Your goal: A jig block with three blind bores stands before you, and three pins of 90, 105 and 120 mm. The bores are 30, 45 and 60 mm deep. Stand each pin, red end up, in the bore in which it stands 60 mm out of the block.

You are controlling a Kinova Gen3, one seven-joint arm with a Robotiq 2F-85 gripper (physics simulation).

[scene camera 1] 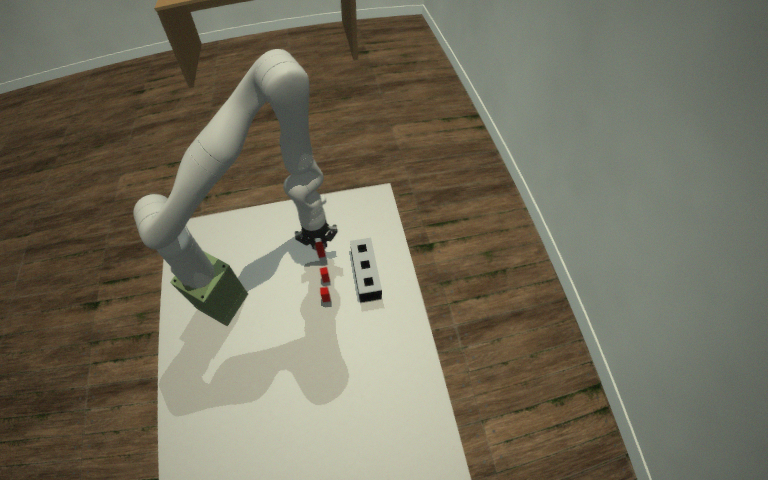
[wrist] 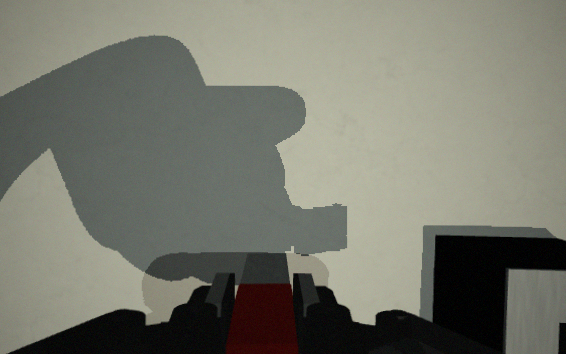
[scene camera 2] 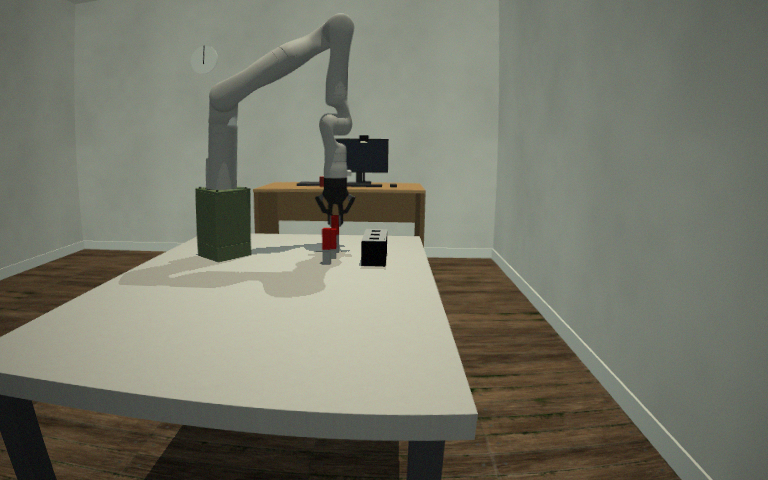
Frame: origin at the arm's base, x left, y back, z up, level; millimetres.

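Seen in the pictures: gripper, between the fingertips: (scene camera 1: pixel 320 247) (wrist: pixel 263 298) (scene camera 2: pixel 335 226); arm's base, origin of its link: (scene camera 1: pixel 199 273) (scene camera 2: pixel 222 188).
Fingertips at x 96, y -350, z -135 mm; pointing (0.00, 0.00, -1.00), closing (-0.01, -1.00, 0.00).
Offsets run from my fingertips to a thing's top centre. Level surfaces: height alone.
The far pin @[dx -12, dy -1, dz +38 mm] (scene camera 1: pixel 320 250) (scene camera 2: pixel 335 219) (wrist: pixel 264 325) stands upright, red end up, and looks the tallest. My gripper (scene camera 1: pixel 320 245) (scene camera 2: pixel 335 223) (wrist: pixel 263 298) points down and is shut on its red end, one finger on each side. The middle pin @[dx -89, dy -1, dz +7 mm] (scene camera 1: pixel 324 275) and the near pin @[dx -163, dy +7, dz +22 mm] (scene camera 1: pixel 325 294) (scene camera 2: pixel 328 238) stand upright in line with it on the table, red ends up. In scene camera 2 the near pin partly hides the middle one. The jig block @[dx -86, dy -132, dz -8 mm] (scene camera 1: pixel 367 272) (scene camera 2: pixel 374 253) (wrist: pixel 467 280) stands to the right of the pins, its three square bores open and empty on top. Bore depths cannot be seen.
The white table @[dz -83 mm] (scene camera 1: pixel 294 430) (scene camera 2: pixel 243 350) carries everything. The arm's green base (scene camera 1: pixel 227 294) (scene camera 2: pixel 223 226) stands at its left. A brown desk (scene camera 1: pixel 186 45) (scene camera 2: pixel 339 206) with a monitor (scene camera 2: pixel 373 155) stands behind the table. Arm shadows fall across the table top.
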